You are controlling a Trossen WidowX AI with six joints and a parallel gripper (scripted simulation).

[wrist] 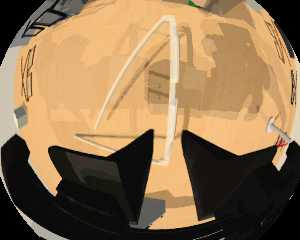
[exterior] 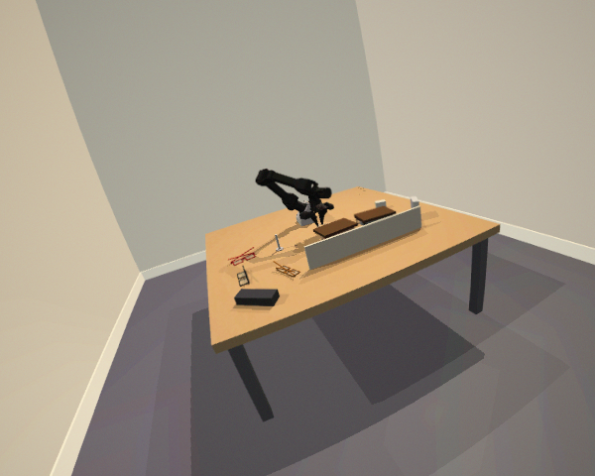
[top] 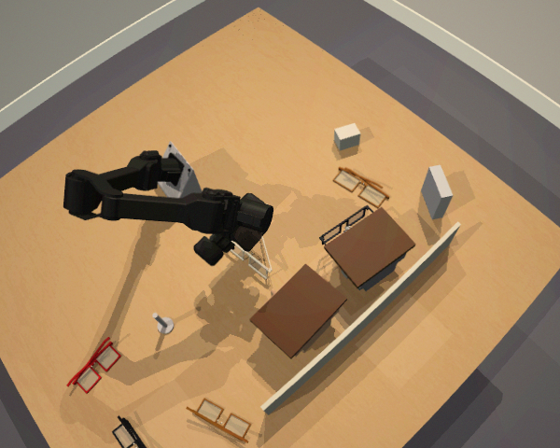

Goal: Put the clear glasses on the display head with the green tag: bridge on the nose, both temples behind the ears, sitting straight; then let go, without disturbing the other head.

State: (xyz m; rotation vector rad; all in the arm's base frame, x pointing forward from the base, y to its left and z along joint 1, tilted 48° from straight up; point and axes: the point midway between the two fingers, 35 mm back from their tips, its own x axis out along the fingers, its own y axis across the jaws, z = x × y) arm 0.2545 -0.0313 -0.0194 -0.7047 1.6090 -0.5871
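Now: the peg stand 25 cm to the right of my gripper tip, 3 cm ahead of it and 2 cm below it. The rest, counted from my gripper tip: white wall (34 cm ahead, 9 cm to the left, 1 cm above); then black box (46 cm to the right, 43 cm ahead, 2 cm below); then display head (21 cm ahead, 2 cm to the right, 1 cm above).
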